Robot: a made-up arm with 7 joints.
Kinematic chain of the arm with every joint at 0, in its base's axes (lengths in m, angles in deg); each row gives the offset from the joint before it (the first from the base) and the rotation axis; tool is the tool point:
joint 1: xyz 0 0 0.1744 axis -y
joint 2: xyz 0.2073 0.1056 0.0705 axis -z
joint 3: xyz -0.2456 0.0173 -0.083 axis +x
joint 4: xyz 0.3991 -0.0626 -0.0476 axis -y
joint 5: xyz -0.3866 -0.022 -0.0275 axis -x
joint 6: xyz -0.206 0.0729 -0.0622 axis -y
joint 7: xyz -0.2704 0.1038 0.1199 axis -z
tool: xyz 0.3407 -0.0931 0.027
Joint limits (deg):
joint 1: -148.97..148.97
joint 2: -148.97..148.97
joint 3: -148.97..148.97
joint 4: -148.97..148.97
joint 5: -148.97..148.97
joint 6: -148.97..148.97
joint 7: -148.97..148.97
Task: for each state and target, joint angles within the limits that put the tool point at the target. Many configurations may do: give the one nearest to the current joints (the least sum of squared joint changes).
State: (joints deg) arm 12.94 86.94 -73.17 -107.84 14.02 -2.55 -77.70
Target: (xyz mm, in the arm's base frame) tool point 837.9 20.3 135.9
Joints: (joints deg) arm 11.89 85.65 -77.02 -96.70 19.90 -12.41 -55.32
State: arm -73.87 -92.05 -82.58 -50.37 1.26 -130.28 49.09
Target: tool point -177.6 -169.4 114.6
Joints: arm -56.84 -96.14 -120.95 -63.10 -22.46 -126.81 10.53
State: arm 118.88 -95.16 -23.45 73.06 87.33 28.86 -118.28
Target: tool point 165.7 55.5 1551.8
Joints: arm 121.27 -80.07 -33.27 61.41 94.26 32.14 -131.95
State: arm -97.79 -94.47 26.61 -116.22 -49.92 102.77 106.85
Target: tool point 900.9 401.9 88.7
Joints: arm -82.78 -95.67 22.13 -126.93 -53.64 83.23 116.15
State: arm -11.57 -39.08 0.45 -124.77 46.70 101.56 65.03
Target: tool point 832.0 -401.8 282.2
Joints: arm -19.44 -19.61 21.97 -118.33 47.68 102.69 77.75
